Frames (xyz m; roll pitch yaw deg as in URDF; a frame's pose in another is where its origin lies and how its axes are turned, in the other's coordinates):
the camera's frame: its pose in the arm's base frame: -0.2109 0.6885 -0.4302 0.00 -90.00 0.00
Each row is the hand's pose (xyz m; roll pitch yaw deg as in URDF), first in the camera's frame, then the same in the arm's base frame.
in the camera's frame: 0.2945 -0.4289 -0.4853 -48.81 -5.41 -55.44
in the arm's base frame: 0.2744 0.2596 -0.1357 44.91 -34.38 -96.56
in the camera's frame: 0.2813 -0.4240 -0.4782 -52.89 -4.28 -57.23
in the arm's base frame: 0.2673 0.2645 -0.1489 39.86 -32.67 -95.09
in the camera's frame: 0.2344 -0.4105 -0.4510 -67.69 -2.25 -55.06
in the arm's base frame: 0.2401 0.2780 -0.1958 23.88 -34.91 -92.74
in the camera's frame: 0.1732 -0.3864 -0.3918 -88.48 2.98 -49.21
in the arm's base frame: 0.1809 0.3021 -0.2570 -1.05 -40.72 -86.07
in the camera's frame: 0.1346 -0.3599 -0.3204 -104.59 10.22 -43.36
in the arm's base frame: 0.1095 0.3286 -0.2956 -25.23 -45.69 -75.29
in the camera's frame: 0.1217 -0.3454 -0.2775 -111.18 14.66 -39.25
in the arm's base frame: 0.0666 0.3431 -0.3085 -38.39 -48.52 -67.54
